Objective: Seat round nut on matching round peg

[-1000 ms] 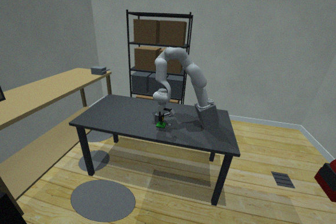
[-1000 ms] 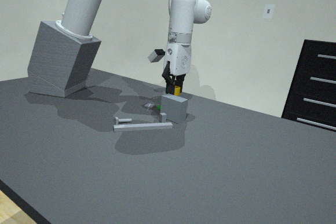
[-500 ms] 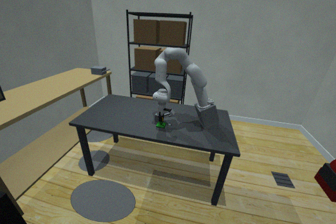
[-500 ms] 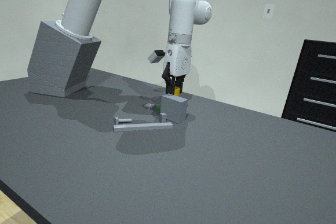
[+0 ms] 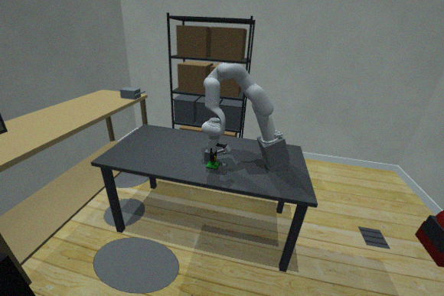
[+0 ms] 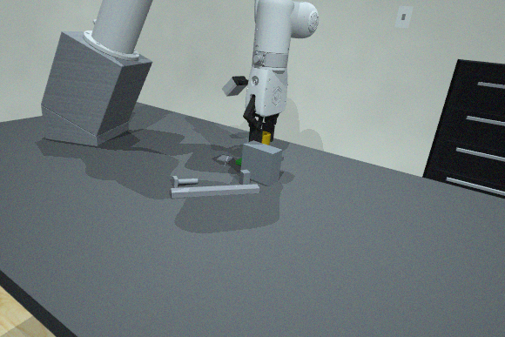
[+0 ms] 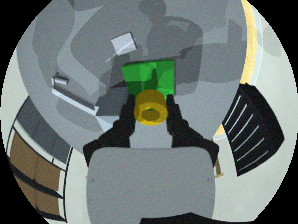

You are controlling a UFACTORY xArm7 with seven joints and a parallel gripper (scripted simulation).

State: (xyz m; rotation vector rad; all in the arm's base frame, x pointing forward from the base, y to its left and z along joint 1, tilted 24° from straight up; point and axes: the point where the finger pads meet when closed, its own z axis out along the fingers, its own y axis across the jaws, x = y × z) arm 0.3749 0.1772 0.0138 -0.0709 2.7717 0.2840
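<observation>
Now: the grey block 50 mm ahead of my hand, 60 mm to the right of it and 40 mm below it. From my hand the other things lie so: flat grey tile (70 mm behind, 40 mm to the right, 70 mm below); square peg (50 mm ahead, 100 mm to the right, 60 mm below); grey base strip (50 mm ahead, 180 mm to the right, 70 mm below).
</observation>
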